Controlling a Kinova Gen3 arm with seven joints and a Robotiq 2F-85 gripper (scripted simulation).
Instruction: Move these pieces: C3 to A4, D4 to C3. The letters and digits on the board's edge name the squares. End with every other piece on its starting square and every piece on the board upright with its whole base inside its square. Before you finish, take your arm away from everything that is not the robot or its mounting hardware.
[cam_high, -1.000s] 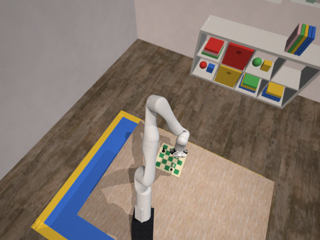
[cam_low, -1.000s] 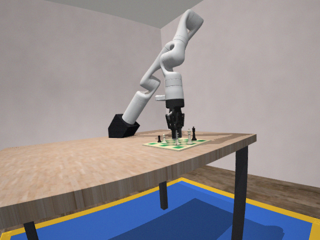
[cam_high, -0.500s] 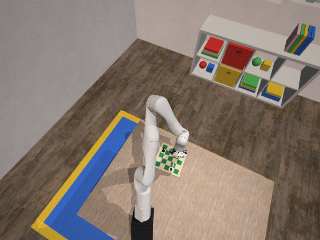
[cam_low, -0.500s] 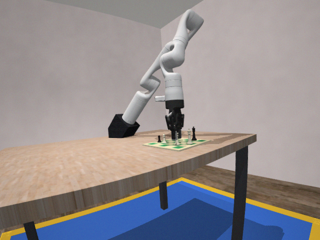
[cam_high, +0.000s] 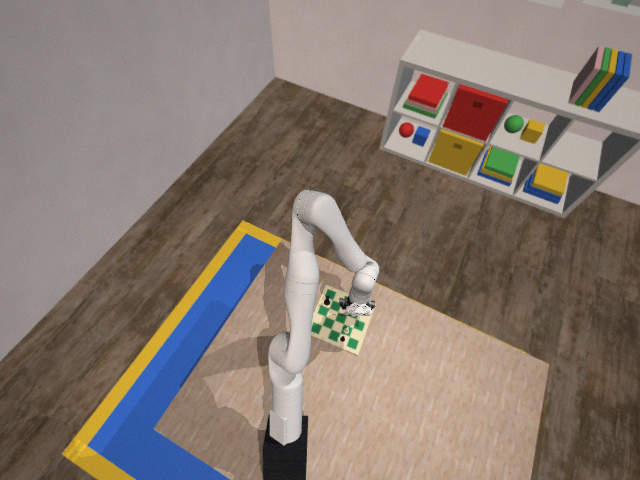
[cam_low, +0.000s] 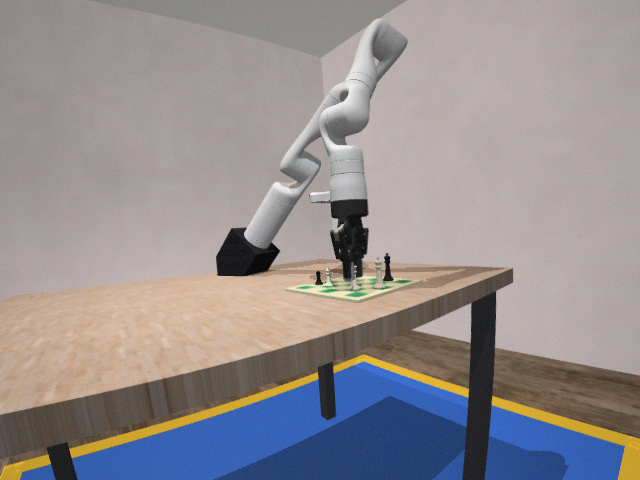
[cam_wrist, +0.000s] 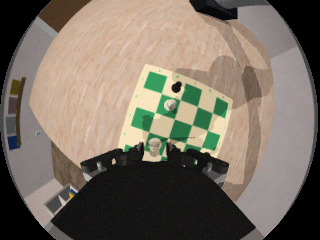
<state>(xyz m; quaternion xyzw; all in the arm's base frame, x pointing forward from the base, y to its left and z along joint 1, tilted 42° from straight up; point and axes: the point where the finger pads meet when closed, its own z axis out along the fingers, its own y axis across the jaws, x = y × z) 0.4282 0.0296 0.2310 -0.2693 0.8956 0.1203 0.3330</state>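
Now: the tall white piece 2 cm ahead of my hand, 5 cm to the left of it and 1 cm below it. From my hand the other things lie so: tall black piece 4 cm behind, 11 cm to the left, 1 cm below; then white pawn 7 cm behind, 3 cm to the right, 2 cm below; then green-and-cream chessboard 5 cm behind, 2 cm to the left, 4 cm below.
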